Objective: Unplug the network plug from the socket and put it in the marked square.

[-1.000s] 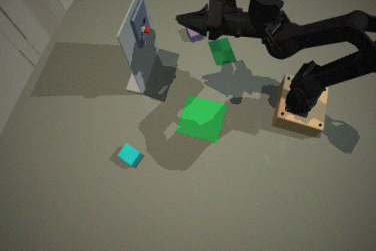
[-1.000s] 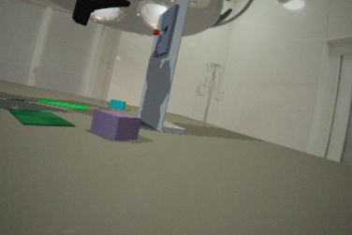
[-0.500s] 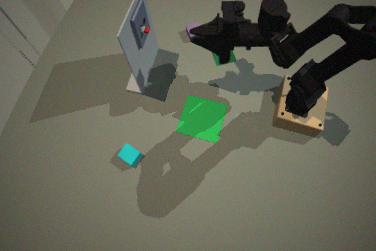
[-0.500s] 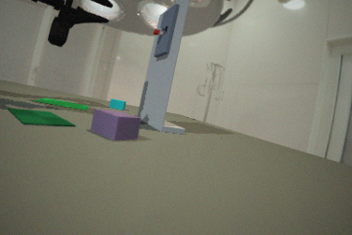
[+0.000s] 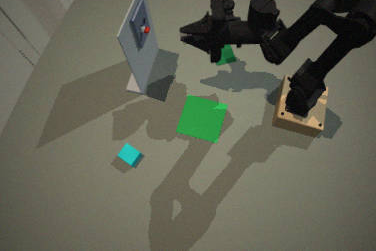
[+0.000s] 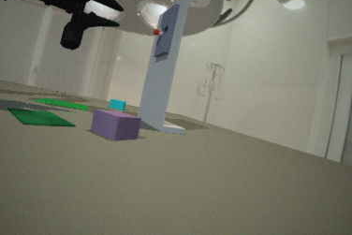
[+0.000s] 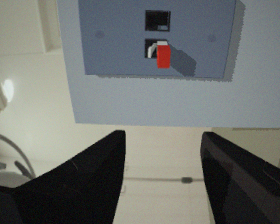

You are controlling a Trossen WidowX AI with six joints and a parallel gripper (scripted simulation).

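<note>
Right now my gripper tip is 100 mm short of the white plug and 10 mm to the right of it. Round my gripper tip: bright green marked square 90 mm behind, 110 mm to the left, 210 mm below; then purple block 20 mm ahead, 160 mm to the right, 200 mm below; then grey panel 120 mm ahead, 10 mm to the left, 80 mm below.
</note>
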